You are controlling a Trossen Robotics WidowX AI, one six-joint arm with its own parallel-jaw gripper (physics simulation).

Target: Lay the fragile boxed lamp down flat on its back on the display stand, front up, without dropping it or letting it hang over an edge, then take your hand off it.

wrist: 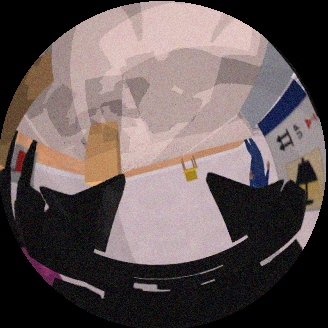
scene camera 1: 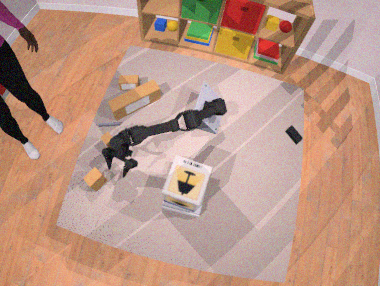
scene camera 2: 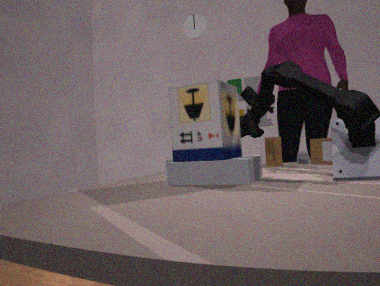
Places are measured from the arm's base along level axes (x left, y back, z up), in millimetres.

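Where they show: gripper, between the fingertips: [wrist: 166, 177] [scene camera 1: 116, 173]; arm's base, origin of its link: [scene camera 1: 207, 108] [scene camera 2: 362, 138].
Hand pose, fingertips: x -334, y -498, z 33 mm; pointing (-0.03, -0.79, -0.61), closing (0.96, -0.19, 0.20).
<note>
Each offset is from my fingertips to the centre of the thing.
The white boxed lamp {dx +340, dy +33, dz +48 mm} [scene camera 1: 187, 189] [scene camera 2: 200, 120] [wrist: 292, 135] rests on the grey display stand [scene camera 1: 181, 212] [scene camera 2: 210, 173] [wrist: 267, 75]. A yellow panel with a black lamp picture shows on its top face in scene camera 1, and on two side faces in scene camera 2. Its blue band lies low, next to the stand. The side panel's lamp picture appears shade down in scene camera 2. My gripper [scene camera 1: 117, 170] [scene camera 2: 254, 132] [wrist: 166, 177] is open and empty, to the left of the box in scene camera 1 and apart from it. The wrist view shows the box beyond the right finger.
A small brown block {dx -122, dy -54, dz -79 mm} [scene camera 1: 94, 179] [wrist: 102, 152] stands near my gripper; another {dx -122, dy +163, dz -74 mm} [scene camera 1: 106, 138] is partly hidden by the arm. A long brown box {dx -86, dy +460, dz -84 mm} [scene camera 1: 135, 100] and a smaller one {dx -176, dy +577, dz -99 mm} [scene camera 1: 129, 83] lie farther back. A black object {dx +902, dy +553, dz -121 mm} [scene camera 1: 294, 134] is at the right. A person in magenta [scene camera 2: 305, 50] stands behind.
</note>
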